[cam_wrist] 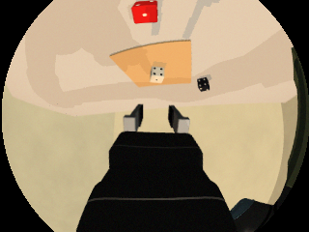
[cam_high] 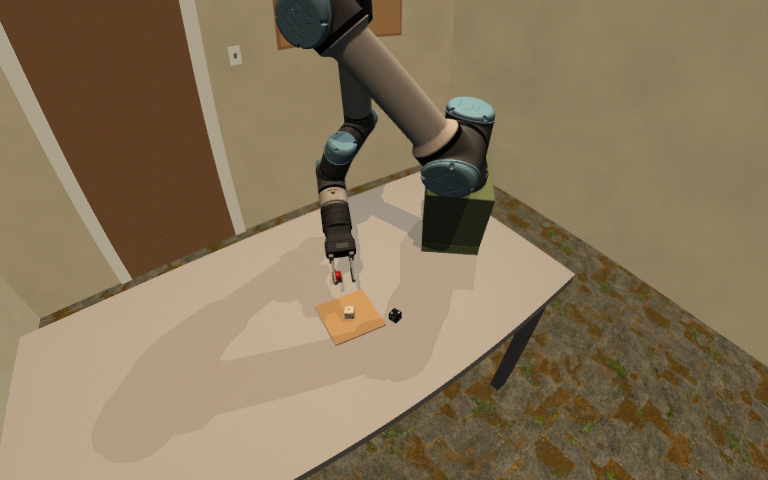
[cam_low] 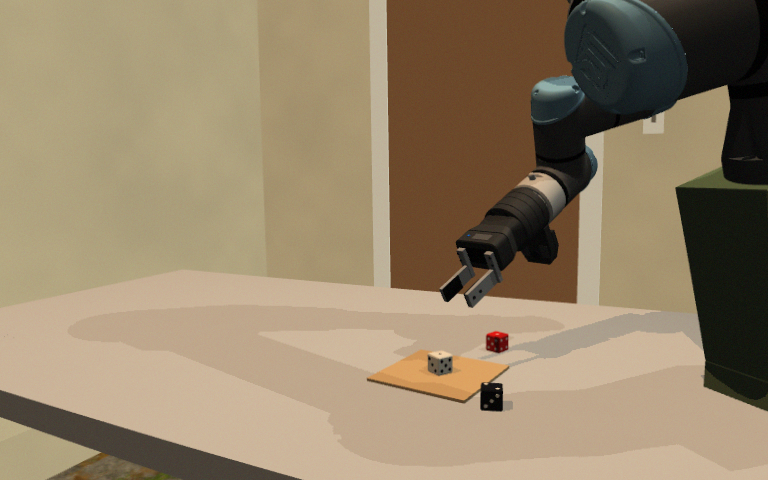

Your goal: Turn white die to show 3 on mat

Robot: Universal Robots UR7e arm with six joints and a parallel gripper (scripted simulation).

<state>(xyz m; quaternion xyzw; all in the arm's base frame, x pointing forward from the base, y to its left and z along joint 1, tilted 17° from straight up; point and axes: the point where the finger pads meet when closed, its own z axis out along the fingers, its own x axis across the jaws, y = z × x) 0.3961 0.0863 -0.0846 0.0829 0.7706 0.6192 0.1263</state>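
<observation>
My hand is 10 mm short of the white die, 40 mm to the right of it and 90 mm above it. The rest, counted from my hand: orange mat (10 mm ahead, 40 mm to the left, 110 mm below); black die (90 mm behind, 100 mm to the left, 100 mm below); red die (10 mm behind, 90 mm to the right, 100 mm below).
</observation>
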